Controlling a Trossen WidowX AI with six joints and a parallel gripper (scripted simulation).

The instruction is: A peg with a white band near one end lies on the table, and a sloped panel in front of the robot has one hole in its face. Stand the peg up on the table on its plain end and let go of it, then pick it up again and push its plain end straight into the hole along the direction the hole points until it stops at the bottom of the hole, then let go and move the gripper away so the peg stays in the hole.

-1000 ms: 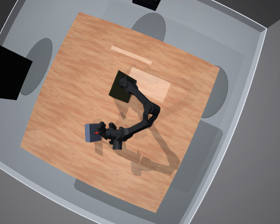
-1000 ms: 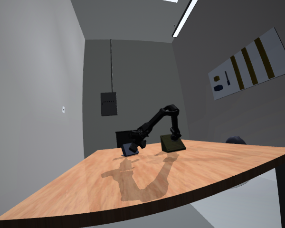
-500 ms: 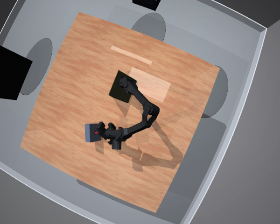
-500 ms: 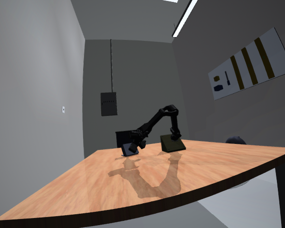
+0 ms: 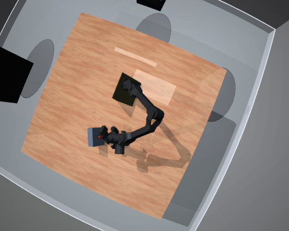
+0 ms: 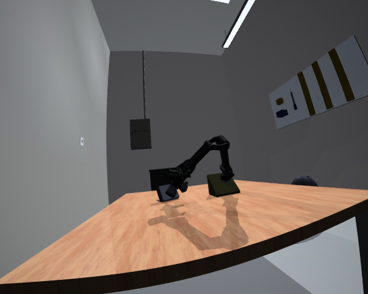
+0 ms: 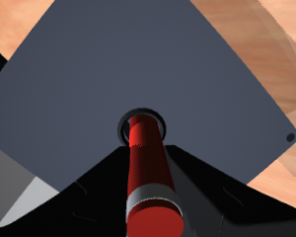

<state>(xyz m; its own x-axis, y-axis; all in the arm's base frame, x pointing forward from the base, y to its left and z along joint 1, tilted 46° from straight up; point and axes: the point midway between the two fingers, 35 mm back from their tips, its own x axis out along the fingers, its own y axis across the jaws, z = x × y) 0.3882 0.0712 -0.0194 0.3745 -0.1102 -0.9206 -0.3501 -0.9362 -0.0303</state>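
Right now my gripper tip is 2 cm short of the grey sloped panel, 4 cm to the left of it and 3 cm above it. From my gripper tip the other things lie so: red peg 1 cm behind, 1 cm to the left, 1 cm above.
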